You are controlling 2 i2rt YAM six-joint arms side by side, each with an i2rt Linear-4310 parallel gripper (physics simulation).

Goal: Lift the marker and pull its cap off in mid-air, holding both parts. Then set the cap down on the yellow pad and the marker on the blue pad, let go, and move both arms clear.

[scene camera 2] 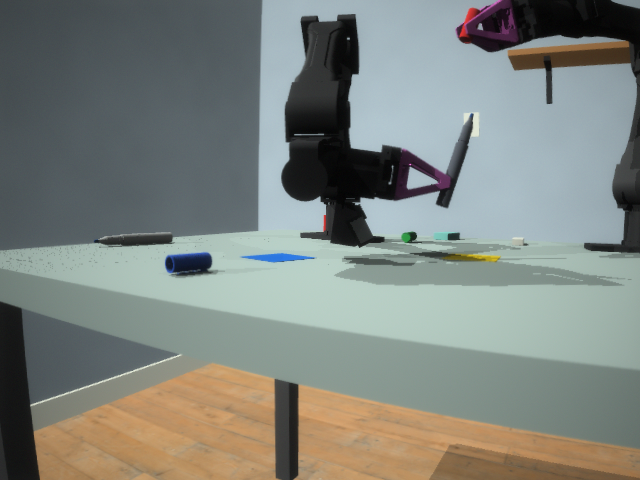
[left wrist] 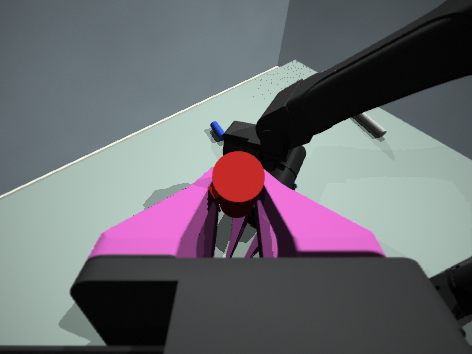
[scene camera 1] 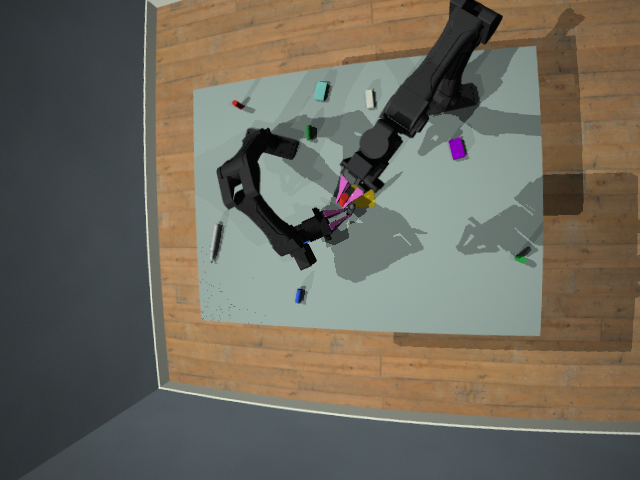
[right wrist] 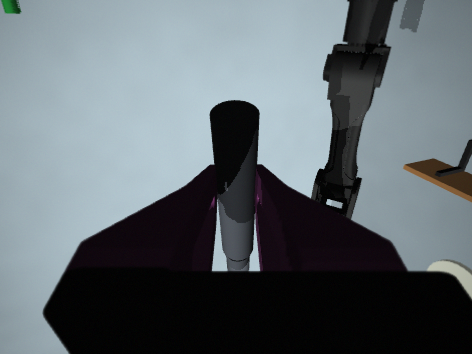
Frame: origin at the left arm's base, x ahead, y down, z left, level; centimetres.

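Seen in the pictures: left gripper, fingertip midpoint: (scene camera 2: 461,31) (left wrist: 236,177) (scene camera 1: 340,205); right gripper, fingertip midpoint: (scene camera 2: 449,183) (scene camera 1: 350,211) (right wrist: 236,176); left arm's base, origin of the base link: (scene camera 1: 443,101); right arm's base, origin of the base link: (left wrist: 465,288) (scene camera 1: 270,143).
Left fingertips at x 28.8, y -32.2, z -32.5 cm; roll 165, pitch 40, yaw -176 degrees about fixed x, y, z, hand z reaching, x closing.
Observation:
Pixels of each thing's middle, then the offset from my left fingertips to it.
- red cap, body centre: (left wrist: 235,191) (scene camera 2: 470,25) (scene camera 1: 344,199) dx -1.0, dy -1.1, dz +1.3 cm
- yellow pad, body centre: (scene camera 2: 472,257) (scene camera 1: 362,195) dx -4.2, dy +32.1, dz +1.7 cm
- blue pad, body centre: (scene camera 2: 278,257) (scene camera 1: 296,245) dx +8.1, dy +32.1, dz -23.9 cm
- uncapped grey marker, body centre: (scene camera 2: 133,239) (left wrist: 361,115) (scene camera 1: 214,243) dx +2.2, dy +31.2, dz -55.8 cm
- blue cap, body centre: (scene camera 2: 188,263) (left wrist: 218,130) (scene camera 1: 298,295) dx +25.6, dy +31.1, dz -26.1 cm
- teal block, body centre: (scene camera 2: 447,235) (scene camera 1: 320,91) dx -41.9, dy +31.4, dz -5.6 cm
- white block, body centre: (scene camera 2: 518,241) (scene camera 1: 369,99) dx -35.0, dy +31.6, dz +9.9 cm
- purple block, body centre: (scene camera 1: 456,148) dx -12.9, dy +31.4, dz +33.4 cm
- red piece, body centre: (scene camera 1: 237,105) dx -45.4, dy +29.8, dz -36.0 cm
The red cap (scene camera 1: 343,198) (scene camera 2: 469,25) (left wrist: 238,176) is off the marker. My left gripper (scene camera 1: 340,203) (scene camera 2: 466,29) (left wrist: 236,177) is shut on it, high above the table. My right gripper (scene camera 1: 349,212) (scene camera 2: 446,182) (right wrist: 236,176) is shut on the grey marker (scene camera 1: 351,208) (scene camera 2: 458,155) (right wrist: 237,200), which tilts with its bare blue tip upward, below and apart from the cap. The yellow pad (scene camera 1: 367,199) (scene camera 2: 485,257) lies below, partly hidden in scene camera 1. The blue pad (scene camera 1: 306,242) (scene camera 2: 278,257) lies flat, mostly hidden by the right arm in scene camera 1.
Another uncapped grey marker (scene camera 1: 216,240) (scene camera 2: 139,238) (left wrist: 371,125) and a blue cap (scene camera 1: 299,296) (scene camera 2: 188,262) (left wrist: 217,130) lie on the table. A teal block (scene camera 1: 321,90), white block (scene camera 1: 370,98), purple block (scene camera 1: 456,148), red piece (scene camera 1: 237,104) and two green pieces lie around the arms.

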